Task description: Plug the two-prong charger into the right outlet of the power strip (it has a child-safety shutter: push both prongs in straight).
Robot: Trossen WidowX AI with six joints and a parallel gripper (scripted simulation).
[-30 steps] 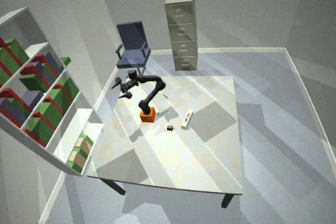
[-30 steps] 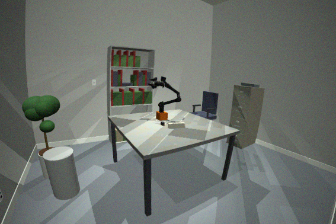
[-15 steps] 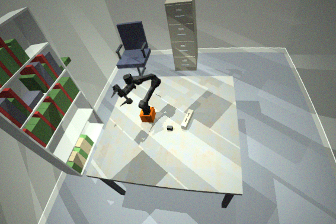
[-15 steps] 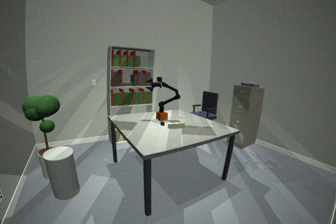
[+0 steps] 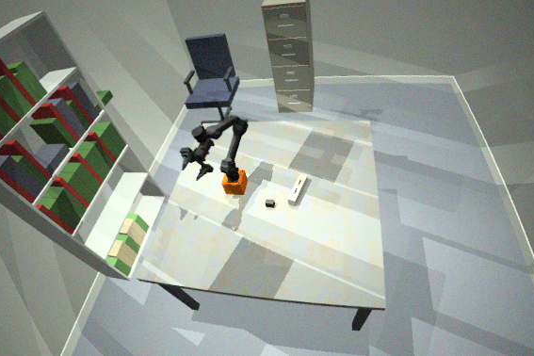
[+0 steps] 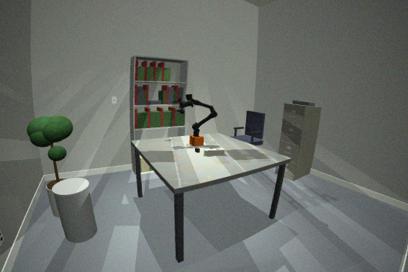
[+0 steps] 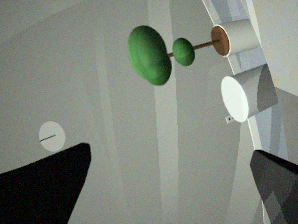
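The two-prong charger is 33 cm ahead of my gripper tip, 13 cm to the left of it and 41 cm below it.
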